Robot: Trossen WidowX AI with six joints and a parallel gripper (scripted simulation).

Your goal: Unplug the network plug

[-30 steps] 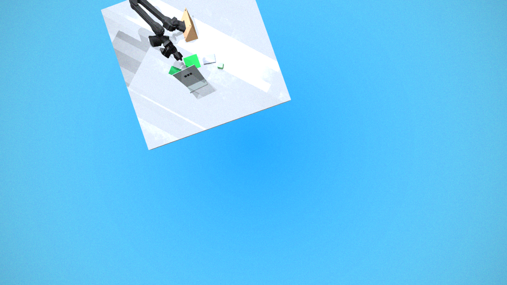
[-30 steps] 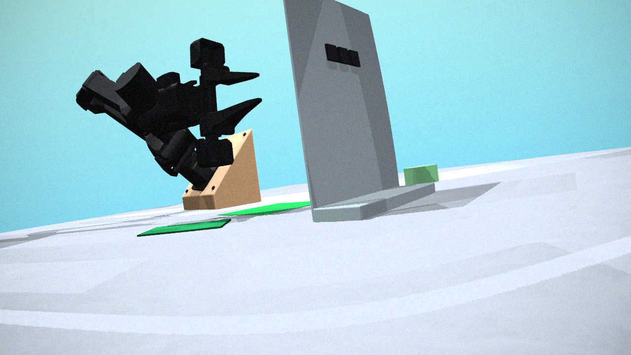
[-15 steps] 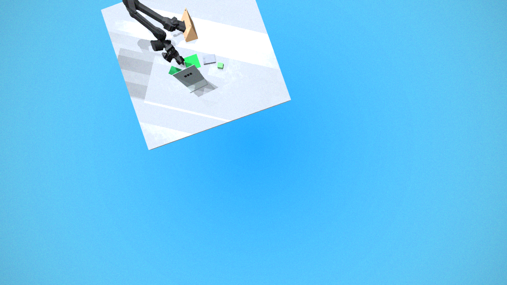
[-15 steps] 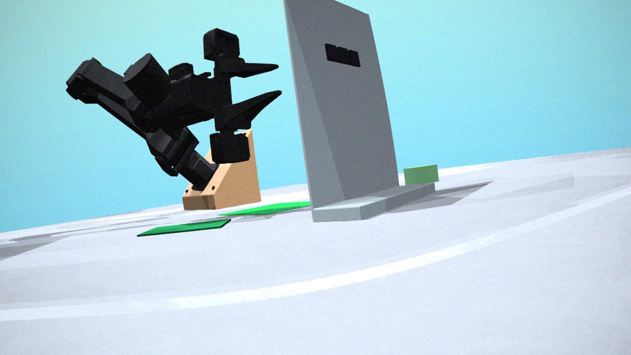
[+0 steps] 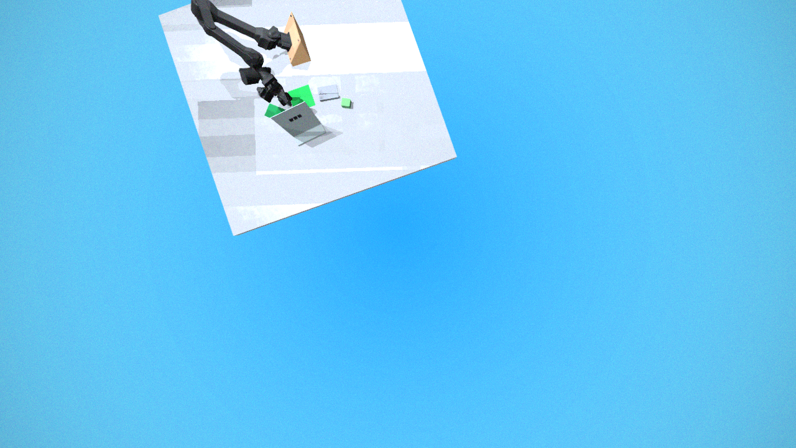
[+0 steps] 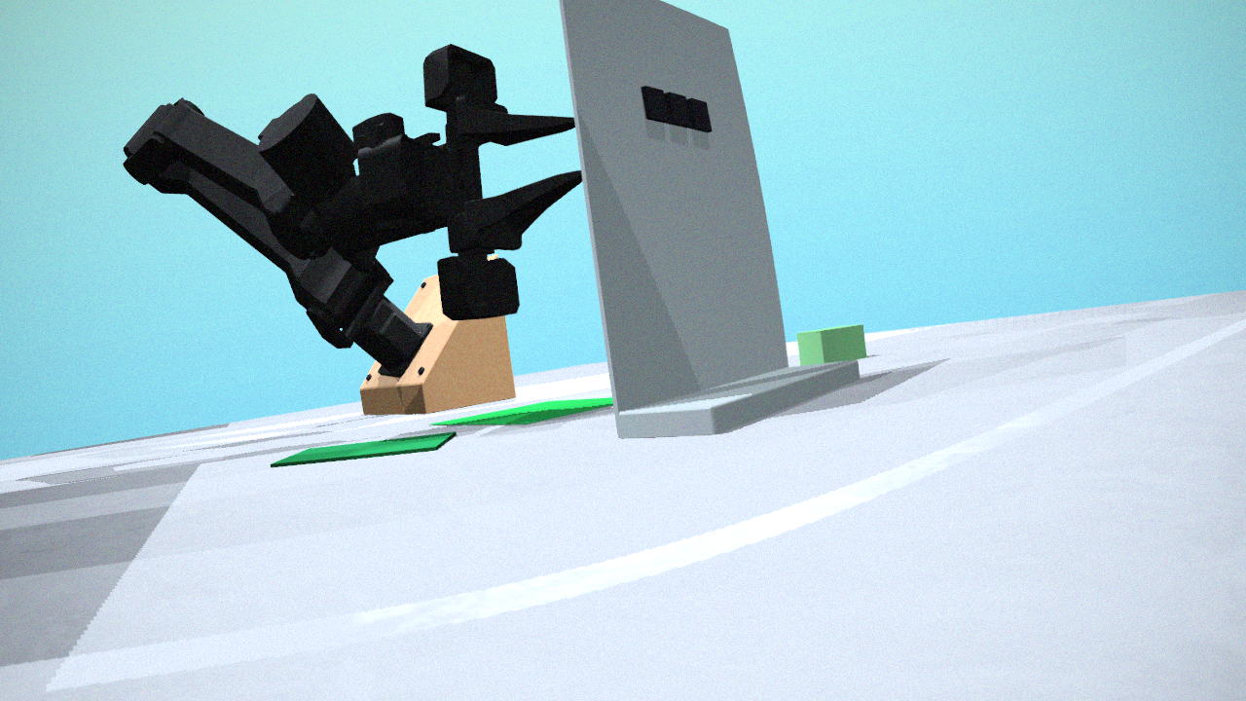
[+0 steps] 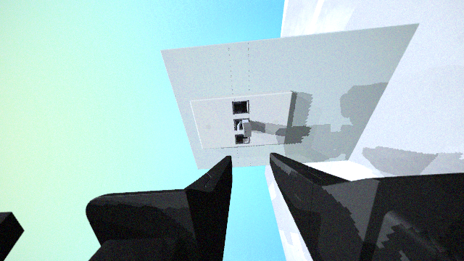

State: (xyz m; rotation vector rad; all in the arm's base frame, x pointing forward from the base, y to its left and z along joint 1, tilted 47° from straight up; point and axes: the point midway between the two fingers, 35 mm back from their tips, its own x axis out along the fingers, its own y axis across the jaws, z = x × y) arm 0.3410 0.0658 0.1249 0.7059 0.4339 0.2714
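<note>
Right now my gripper tip is 6 cm short of the network plug and 1 cm to the right of it. From my gripper tip the other things lie so: bright green marked square: 16 cm below, 11 cm behind, 2 cm to the left; then dark green flat patch: 16 cm below, 14 cm to the right, 7 cm behind; then upright grey panel: 8 cm ahead, 6 cm below, 2 cm to the left.
</note>
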